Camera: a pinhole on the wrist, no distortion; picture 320 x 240 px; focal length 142.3 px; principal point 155.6 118.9 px. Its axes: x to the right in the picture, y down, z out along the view. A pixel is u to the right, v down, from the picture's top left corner.
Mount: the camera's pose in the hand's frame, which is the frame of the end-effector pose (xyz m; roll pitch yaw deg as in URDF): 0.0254 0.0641 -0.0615 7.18 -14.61 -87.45
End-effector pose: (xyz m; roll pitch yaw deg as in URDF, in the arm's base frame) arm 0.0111 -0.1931 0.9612 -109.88 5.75 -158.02
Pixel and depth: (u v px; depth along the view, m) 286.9 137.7 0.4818
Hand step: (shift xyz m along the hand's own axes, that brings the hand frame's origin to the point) 0.0420 -0.2431 0.5209
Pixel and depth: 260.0 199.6 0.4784
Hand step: 0.2440 -0.1377 0.5191
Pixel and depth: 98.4 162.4 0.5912
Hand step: 0.1136 0.4520 0.4680
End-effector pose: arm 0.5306 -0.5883 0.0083 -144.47 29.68 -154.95
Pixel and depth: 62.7 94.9 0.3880
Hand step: -0.1030 0.3989 0.2392
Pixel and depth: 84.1 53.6 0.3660
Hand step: -0.1985 0.3186 0.2232
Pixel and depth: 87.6 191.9 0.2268
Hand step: 0.1050 0.2331 0.1430
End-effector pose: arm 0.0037 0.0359 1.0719 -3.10 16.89 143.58
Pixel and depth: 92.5 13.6 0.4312
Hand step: -0.3573 0.3302 0.2657
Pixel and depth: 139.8 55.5 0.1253
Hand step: -0.0475 0.1040 0.0485
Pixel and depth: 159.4 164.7 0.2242
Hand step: 0.0666 0.1186 0.1640
